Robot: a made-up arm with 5 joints.
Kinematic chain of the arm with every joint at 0, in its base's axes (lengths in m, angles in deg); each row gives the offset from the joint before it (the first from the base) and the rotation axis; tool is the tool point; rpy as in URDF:
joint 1: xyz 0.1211 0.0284 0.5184 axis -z
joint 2: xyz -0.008 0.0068 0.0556 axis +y
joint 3: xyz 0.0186 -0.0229 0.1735 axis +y
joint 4: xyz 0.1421 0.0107 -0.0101 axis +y
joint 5: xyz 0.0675 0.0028 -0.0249 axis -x
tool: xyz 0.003 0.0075 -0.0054 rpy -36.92 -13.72 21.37
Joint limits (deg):
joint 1: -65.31..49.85
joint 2: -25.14..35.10
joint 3: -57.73..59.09
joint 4: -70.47..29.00
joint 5: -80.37..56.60
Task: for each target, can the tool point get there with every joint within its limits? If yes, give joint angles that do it. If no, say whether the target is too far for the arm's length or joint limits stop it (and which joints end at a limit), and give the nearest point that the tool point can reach.
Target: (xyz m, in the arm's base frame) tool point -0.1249 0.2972 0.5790
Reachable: no: joint limits stop it (at a limit: joint 1) | nearest point 0.1742 0.1597 0.5790 | short by 0.329 m
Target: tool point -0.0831 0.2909 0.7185
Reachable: no: joint limits stop it (at a limit: joint 1) | nearest point 0.1791 0.1704 0.7185 | short by 0.289 m
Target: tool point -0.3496 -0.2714 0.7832
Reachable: no: too far | nearest point 0.0435 -0.0210 0.9268 | short by 0.488 m
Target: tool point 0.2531 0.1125 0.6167
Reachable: yes | joints -31.85 -4.45 25.28 21.24 25.71
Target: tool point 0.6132 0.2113 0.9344
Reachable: no: too far | nearest point 0.4095 0.1356 0.7933 | short by 0.259 m
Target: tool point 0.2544 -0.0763 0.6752
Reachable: yes | joints 39.71 -16.07 29.67 -16.28 3.32
